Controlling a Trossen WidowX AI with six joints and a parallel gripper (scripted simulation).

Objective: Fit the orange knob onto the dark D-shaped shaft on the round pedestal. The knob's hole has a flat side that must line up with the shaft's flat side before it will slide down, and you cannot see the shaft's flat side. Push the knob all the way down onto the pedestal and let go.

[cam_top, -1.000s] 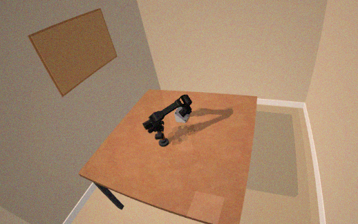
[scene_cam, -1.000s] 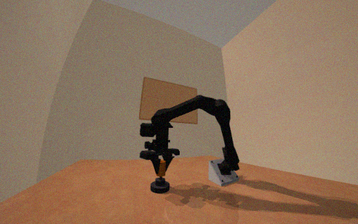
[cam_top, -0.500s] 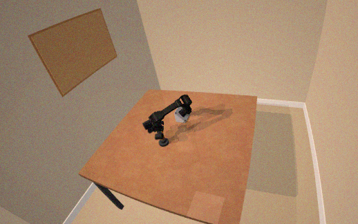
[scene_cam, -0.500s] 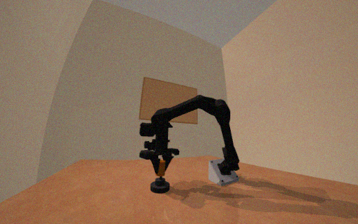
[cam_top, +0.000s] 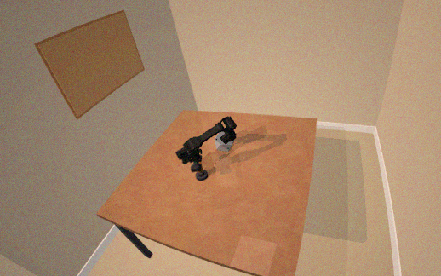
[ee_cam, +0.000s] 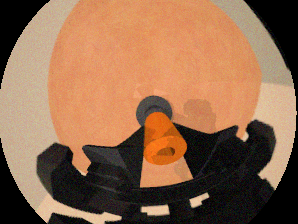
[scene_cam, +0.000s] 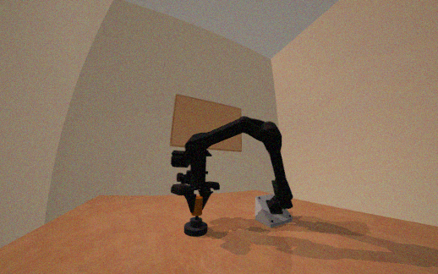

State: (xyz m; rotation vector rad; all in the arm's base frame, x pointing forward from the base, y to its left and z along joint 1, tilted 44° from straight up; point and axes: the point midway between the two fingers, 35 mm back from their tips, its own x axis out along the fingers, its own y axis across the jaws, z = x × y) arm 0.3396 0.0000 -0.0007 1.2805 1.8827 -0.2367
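The orange knob is 20 mm above my gripper tip. From my gripper tip the other things lie so: round dark pedestal (40 mm below).
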